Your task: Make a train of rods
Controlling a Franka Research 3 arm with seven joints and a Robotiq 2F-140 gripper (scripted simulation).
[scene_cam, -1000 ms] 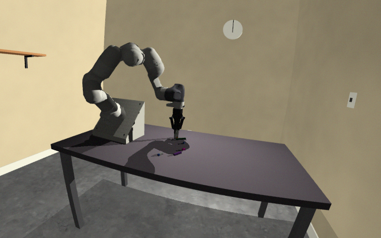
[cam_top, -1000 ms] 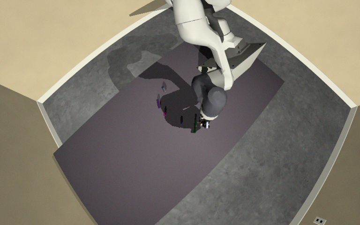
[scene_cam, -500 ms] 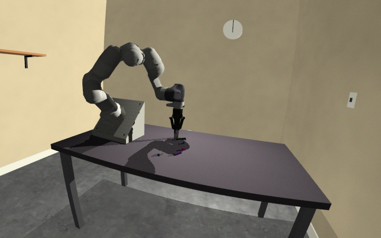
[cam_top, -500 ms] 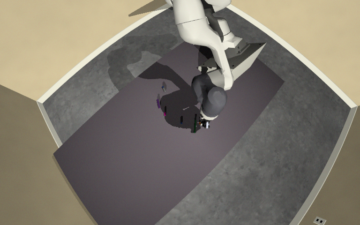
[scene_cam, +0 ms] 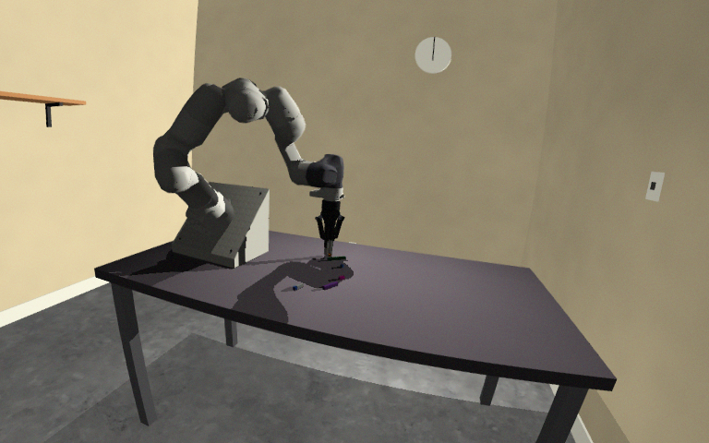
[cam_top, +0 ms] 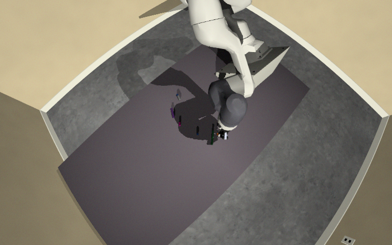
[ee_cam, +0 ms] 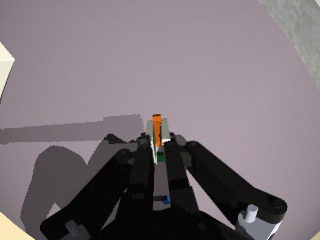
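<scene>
My gripper is now 50 mm short of the green rod, 10 mm to the left of it and 40 mm above it. From my hand the other things lie so: purple rod 130 mm ahead, 270 mm to the right, 40 mm below; magenta rod 140 mm ahead, 190 mm to the right, 40 mm below; orange rod 30 mm below.
</scene>
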